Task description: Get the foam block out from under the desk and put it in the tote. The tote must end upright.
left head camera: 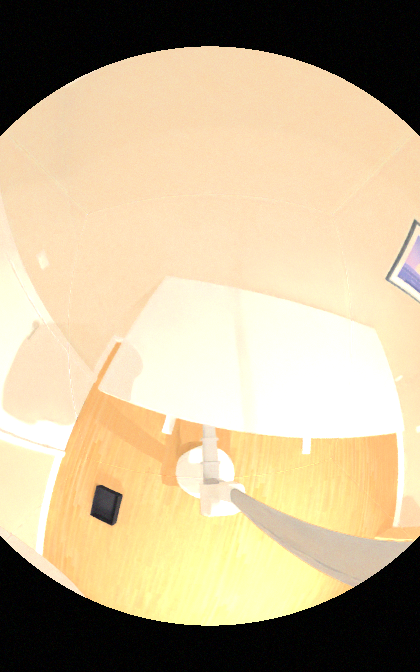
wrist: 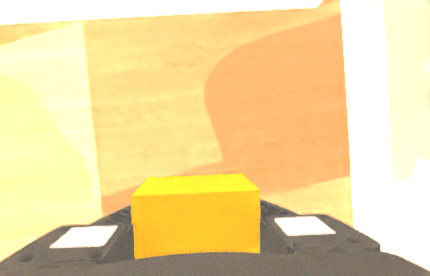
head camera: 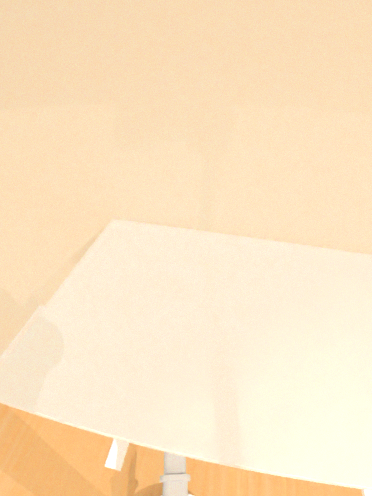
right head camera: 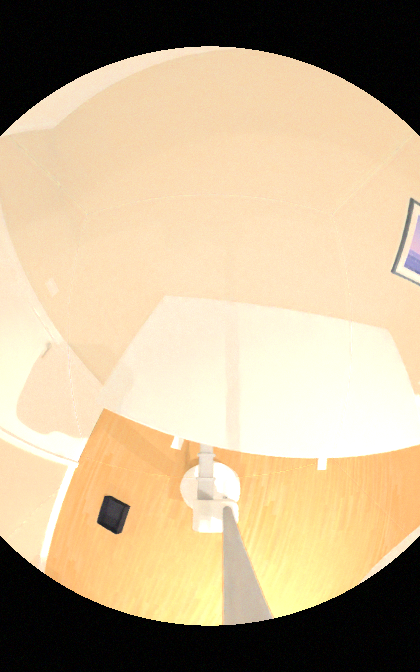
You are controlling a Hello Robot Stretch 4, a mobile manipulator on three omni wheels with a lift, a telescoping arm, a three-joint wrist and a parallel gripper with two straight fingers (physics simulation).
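Places are measured from the robot's base along level axes (x ahead, y left, z up), in millimetres.
Where they show: gripper, fingertip midpoint: [wrist: 197, 215].
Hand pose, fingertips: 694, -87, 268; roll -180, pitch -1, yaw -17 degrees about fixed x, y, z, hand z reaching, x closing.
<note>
Each offset is from my fingertips to the top centre of the thing, as dx, dy, dz. "*": to the spot under its first point. Level surfaces: height alone.
The foam block {* +3, +12, +45} [wrist: 196, 220] is a yellow box at the bottom middle of the wrist view. My gripper [wrist: 197, 215] is shut on the block, with a dark finger against each side of it. The head views do not show the gripper or the block; the desk top hides the far end of the arm. The desk {dz +654} [head camera: 200, 340] [left head camera: 280, 365] [right head camera: 290, 380] has a wide white top. The tote {-1091, +863, -196} [left head camera: 106, 504] [right head camera: 113, 514] is a small black open bin, upright on the floor left of my base.
My grey arm [head camera: 175, 465] [left head camera: 209, 450] [right head camera: 206, 465] runs under the desk's front edge. White desk legs [head camera: 116, 454] [left head camera: 306, 445] [right head camera: 322, 464] show below that edge. White surfaces border the floor at the top and right of the wrist view. Walls stand behind the desk and at the left.
</note>
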